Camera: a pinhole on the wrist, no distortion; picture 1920 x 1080 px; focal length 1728.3 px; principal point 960.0 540.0 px. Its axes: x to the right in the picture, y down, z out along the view. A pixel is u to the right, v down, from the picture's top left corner.
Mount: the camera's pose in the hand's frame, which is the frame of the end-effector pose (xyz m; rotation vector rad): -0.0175 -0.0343 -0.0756 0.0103 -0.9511 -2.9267
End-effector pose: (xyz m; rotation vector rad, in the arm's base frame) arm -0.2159 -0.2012 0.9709 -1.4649 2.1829 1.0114
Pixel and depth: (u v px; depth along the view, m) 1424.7 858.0 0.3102
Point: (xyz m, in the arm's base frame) -0.2827 0.0397 0.9253
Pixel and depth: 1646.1 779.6 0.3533
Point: -0.2872 0.1069 0.9501
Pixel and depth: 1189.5 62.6 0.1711
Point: -0.2926 -0.1215 1.0139
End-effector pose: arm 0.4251 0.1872 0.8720 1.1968 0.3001 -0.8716
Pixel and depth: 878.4 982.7 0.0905
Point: 0.4135 0.1833 0.8854
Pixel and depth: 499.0 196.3 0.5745
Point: 0.7180 -0.1097 1.1966
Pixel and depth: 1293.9 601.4 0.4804
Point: 0.4361 -0.0300 1.2252
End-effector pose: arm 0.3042 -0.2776 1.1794 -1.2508 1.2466 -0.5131
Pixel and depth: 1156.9 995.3 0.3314
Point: 0.4763 -0.0981 1.0848
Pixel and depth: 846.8 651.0 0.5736
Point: 0.5862 -0.0260 0.8620
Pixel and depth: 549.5 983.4 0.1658
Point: 0.3750 -0.2502 1.1294
